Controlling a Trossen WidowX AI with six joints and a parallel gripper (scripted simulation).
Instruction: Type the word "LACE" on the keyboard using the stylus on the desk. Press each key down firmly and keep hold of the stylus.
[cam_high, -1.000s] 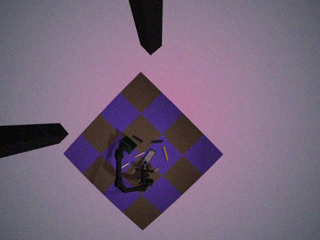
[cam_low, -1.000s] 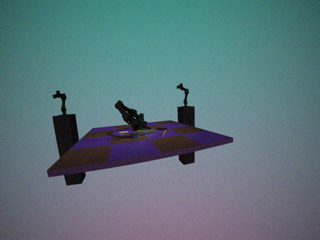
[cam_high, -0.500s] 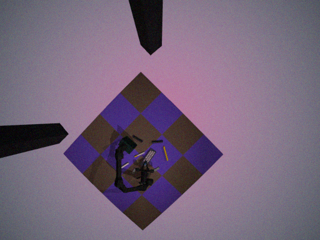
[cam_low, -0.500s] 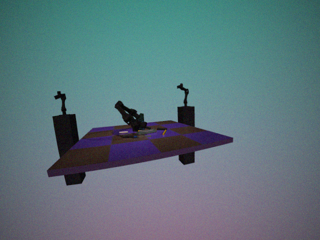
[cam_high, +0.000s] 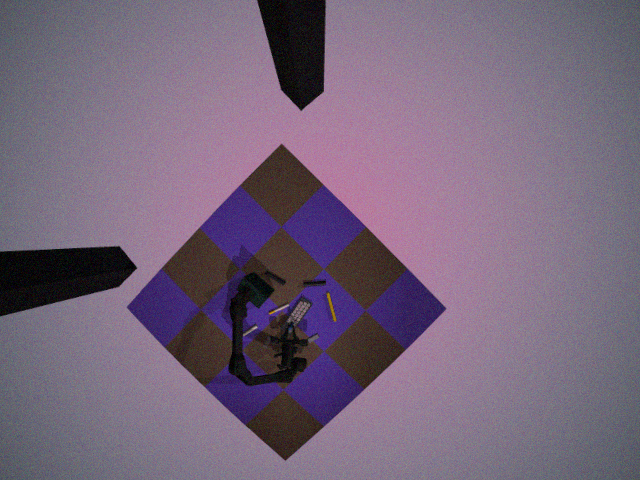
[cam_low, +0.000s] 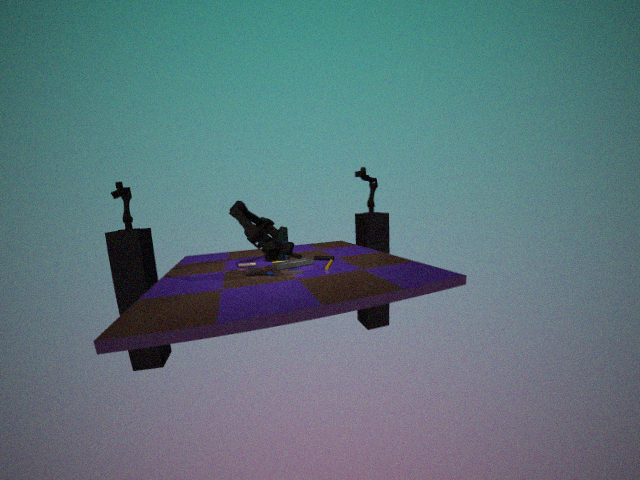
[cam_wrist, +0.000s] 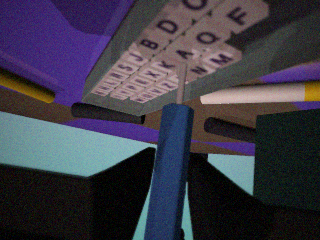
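Right now my gripper tip is 60 mm to the right of the e key, 60 mm above it and 10 mm past it. The rest, counted from my gripper tip: grey block: 150 mm ahead, 70 mm below, 20 mm to the left; then blue stylus: 10 mm below; then white marker: 100 mm behind, 70 mm below, 20 mm to the right.
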